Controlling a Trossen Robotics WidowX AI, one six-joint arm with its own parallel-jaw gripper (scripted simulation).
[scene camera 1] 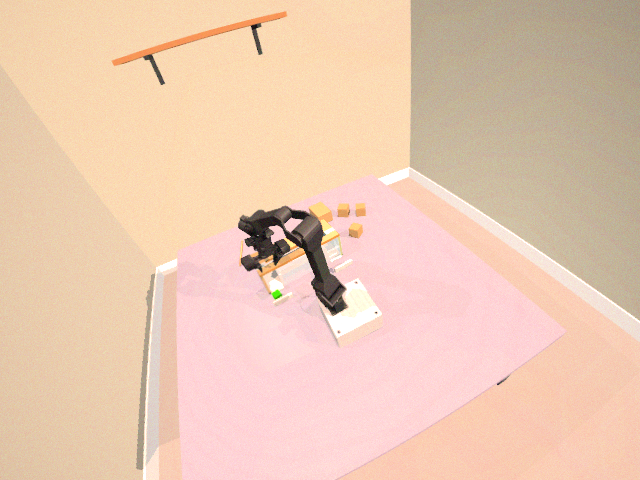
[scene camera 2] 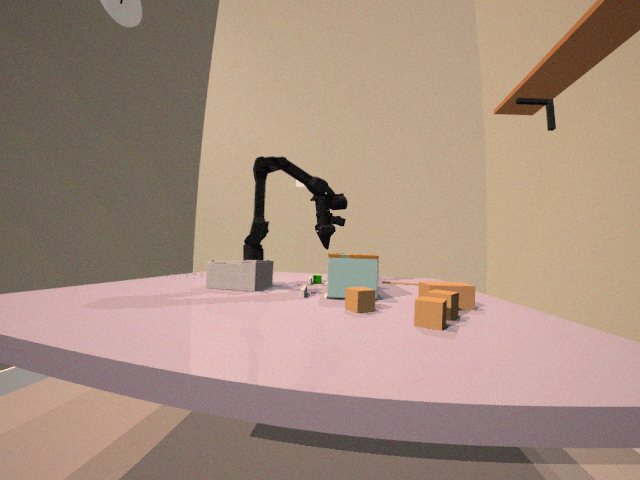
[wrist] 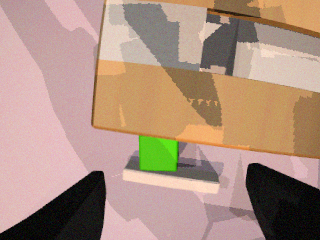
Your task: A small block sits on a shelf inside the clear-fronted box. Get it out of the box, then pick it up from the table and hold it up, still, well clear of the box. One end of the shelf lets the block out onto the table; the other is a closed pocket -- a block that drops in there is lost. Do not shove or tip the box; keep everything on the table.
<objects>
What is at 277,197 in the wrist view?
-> The gripper.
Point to a clear-fronted box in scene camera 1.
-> At 294,264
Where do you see a clear-fronted box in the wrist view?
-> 238,81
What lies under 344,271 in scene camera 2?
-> A clear-fronted box.
</objects>
